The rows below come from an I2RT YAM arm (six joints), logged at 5 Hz.
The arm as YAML. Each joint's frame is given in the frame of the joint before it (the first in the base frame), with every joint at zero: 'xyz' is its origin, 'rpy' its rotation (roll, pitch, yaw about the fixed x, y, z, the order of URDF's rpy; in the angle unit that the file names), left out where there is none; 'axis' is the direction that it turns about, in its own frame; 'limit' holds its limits. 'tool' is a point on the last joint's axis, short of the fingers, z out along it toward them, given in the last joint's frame.
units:
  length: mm
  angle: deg
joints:
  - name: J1
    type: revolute
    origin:
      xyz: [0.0, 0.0, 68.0]
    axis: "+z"
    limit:
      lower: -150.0
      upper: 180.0
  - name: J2
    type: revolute
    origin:
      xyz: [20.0, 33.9, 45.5]
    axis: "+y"
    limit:
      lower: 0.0
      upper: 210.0
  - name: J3
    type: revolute
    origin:
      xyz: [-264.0, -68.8, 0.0]
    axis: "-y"
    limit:
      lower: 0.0
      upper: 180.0
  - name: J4
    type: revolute
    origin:
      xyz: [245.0, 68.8, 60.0]
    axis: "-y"
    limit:
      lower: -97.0
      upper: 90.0
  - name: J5
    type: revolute
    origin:
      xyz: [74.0, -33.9, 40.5]
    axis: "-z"
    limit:
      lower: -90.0
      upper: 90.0
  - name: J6
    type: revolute
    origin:
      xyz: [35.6, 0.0, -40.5]
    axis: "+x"
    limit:
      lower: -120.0
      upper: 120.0
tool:
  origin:
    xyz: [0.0, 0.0, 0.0]
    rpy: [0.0, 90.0, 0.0]
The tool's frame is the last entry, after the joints.
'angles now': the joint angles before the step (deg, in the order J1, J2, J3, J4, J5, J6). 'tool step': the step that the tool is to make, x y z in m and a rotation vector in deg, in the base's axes. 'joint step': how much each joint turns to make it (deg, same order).
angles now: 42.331, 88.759, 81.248, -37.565, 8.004, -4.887
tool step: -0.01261, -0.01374, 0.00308, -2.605, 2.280, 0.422
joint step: -0.318, -2.809, -0.969, -5.166, -0.216, -0.821
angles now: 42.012, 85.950, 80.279, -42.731, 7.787, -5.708
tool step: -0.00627, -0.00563, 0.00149, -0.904, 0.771, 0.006
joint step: 0.016, -1.357, -0.563, -1.958, 0.124, -0.095
